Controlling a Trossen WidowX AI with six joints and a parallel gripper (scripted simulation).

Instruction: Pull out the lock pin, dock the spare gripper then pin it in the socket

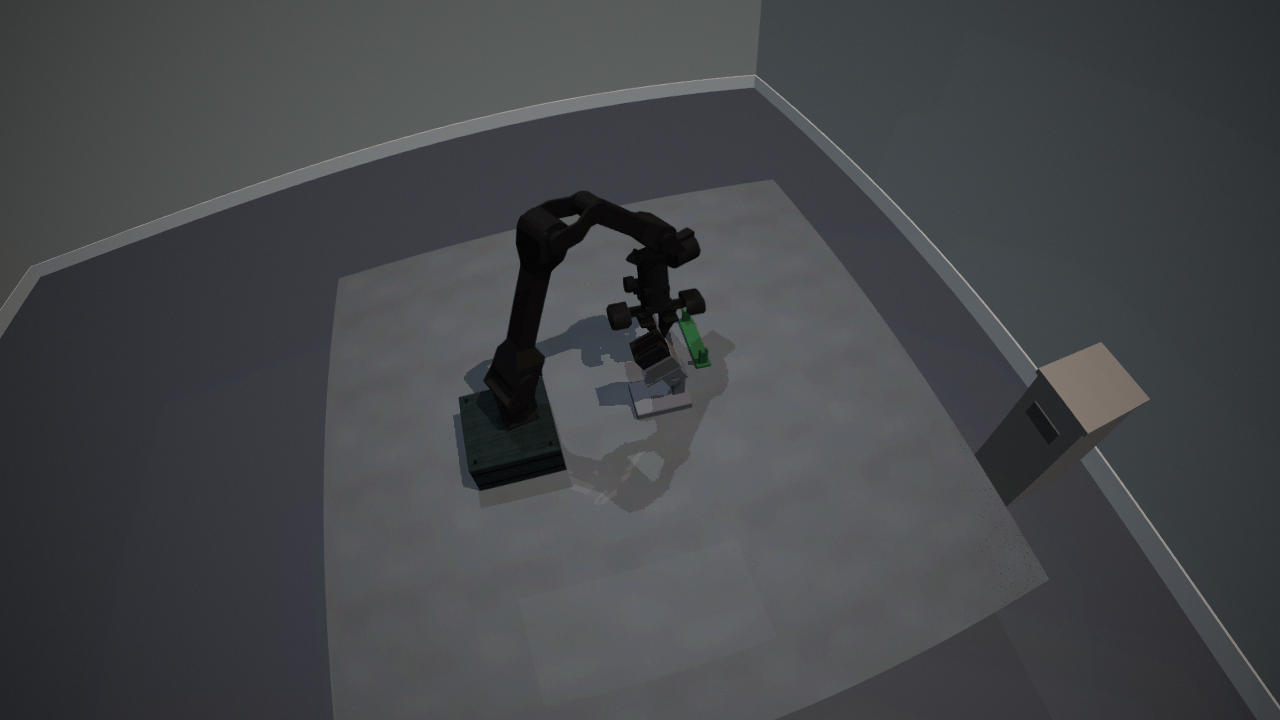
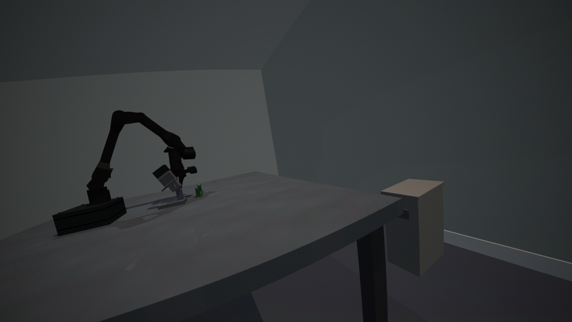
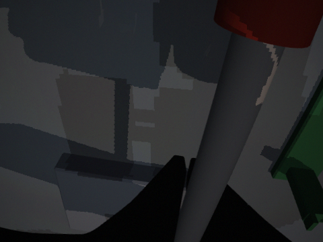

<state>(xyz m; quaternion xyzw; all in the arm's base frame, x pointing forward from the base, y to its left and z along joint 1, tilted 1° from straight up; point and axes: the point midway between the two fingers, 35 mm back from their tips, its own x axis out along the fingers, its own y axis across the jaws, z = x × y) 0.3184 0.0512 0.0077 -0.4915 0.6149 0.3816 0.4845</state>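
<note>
The grey mount is 90 mm to the right of my gripper tip and 30 mm behind it. The rest, counted from my gripper tip: green pin rack 90 mm ahead, 20 mm below, 10 mm to the left; then spare gripper 90 mm to the right, 70 mm above, 40 mm behind.
</note>
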